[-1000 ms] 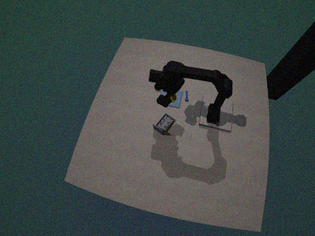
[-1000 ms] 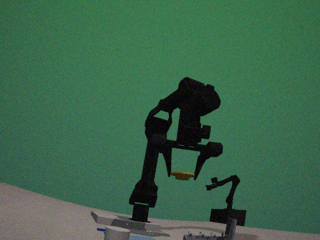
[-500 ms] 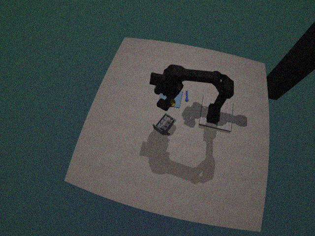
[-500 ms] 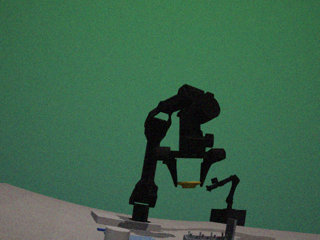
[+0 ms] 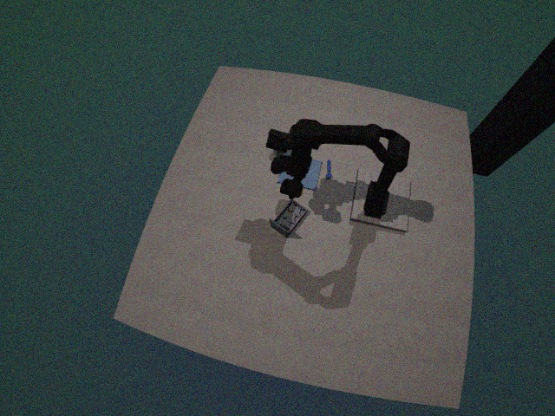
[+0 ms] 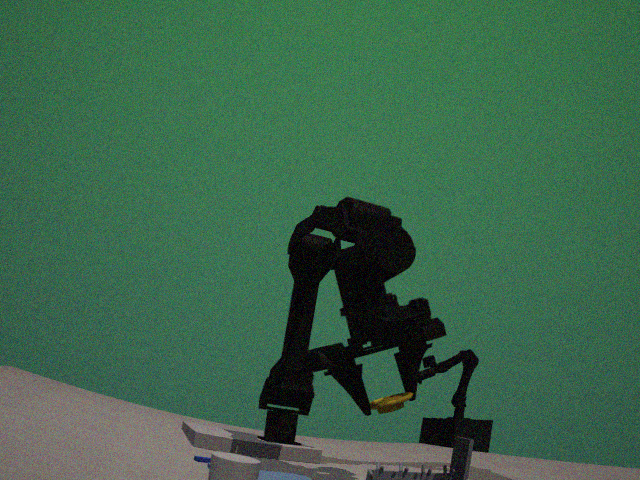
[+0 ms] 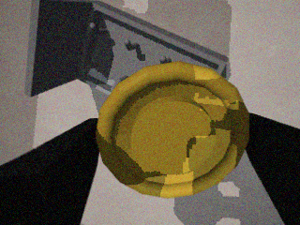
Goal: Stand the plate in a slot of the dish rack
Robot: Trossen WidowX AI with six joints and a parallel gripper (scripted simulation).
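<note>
The dish rack lies 10 mm ahead of my gripper tip, 60 mm to the left of it and 90 mm below it. The rest, counted from my gripper tip: blue object: 110 mm behind, 170 mm to the right, 110 mm below; yellow plate: 10 mm above; blue mat: 140 mm to the right, 120 mm below.
</note>
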